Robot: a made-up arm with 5 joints. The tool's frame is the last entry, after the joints.
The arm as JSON. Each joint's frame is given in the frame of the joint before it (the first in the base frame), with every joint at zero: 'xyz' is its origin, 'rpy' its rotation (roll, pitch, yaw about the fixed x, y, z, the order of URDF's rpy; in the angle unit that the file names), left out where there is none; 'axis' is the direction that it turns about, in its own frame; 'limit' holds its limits. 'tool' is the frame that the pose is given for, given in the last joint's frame.
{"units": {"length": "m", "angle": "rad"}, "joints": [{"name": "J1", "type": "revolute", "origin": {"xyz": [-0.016, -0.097, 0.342]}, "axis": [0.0, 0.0, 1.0], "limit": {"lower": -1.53, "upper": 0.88}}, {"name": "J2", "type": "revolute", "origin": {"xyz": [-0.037, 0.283, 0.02], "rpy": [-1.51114, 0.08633, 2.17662]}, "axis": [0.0, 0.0, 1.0], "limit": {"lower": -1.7, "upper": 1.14}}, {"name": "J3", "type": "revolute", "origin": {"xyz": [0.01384, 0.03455, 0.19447], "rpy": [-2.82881, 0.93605, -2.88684]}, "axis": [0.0, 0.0, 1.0], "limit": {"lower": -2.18, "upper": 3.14}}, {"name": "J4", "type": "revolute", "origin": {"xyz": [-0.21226, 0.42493, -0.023], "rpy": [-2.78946, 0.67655, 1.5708]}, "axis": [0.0, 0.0, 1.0], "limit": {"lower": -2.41, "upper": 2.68}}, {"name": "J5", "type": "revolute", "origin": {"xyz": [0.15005, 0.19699, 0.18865], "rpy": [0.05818, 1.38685, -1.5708]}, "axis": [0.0, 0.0, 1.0], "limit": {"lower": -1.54, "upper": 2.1}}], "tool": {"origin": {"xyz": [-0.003, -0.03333, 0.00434], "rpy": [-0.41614, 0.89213, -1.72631]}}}
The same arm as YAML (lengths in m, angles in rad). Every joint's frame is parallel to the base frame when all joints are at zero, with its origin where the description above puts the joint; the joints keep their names.
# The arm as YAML. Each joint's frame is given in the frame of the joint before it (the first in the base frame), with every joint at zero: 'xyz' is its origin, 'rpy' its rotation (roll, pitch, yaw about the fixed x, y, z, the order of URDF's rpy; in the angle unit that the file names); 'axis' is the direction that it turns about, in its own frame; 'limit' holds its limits. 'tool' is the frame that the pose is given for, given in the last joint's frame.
units:
  length: m
  angle: rad
joints:
  - name: J1
    type: revolute
    origin:
      xyz: [-0.016, -0.097, 0.342]
      rpy: [0.0, 0.0, 0.0]
    axis: "+z"
    limit:
      lower: -1.53
      upper: 0.88
  - name: J2
    type: revolute
    origin:
      xyz: [-0.037, 0.283, 0.02]
      rpy: [0.0, 0.0, 0.0]
    axis: [-0.823499, -0.564199, 0.0594]
    limit:
      lower: -1.7
      upper: 1.14
  - name: J3
    type: revolute
    origin:
      xyz: [-0.168, -0.102, -0.024]
      rpy: [0.0, 0.0, 0.0]
    axis: "+y"
    limit:
      lower: -2.18
      upper: 3.14
  - name: J4
    type: revolute
    origin:
      xyz: [-0.146, -0.023, -0.452]
      rpy: [0.0, 0.0, 0.0]
    axis: [-0.429294, -0.731889, 0.529192]
    limit:
      lower: -2.41
      upper: 2.68
  - name: J5
    type: revolute
    origin:
      xyz: [0.113, -0.285, 0.054]
      rpy: [0.0, 0.0, 0.0]
    axis: [-0.964139, 0.166707, -0.206508]
    limit:
      lower: -1.54
      upper: 2.1
tool:
  origin:
    xyz: [-0.007, 0.019, 0.027]
    rpy: [-1.1144, -0.781, 0.2539]

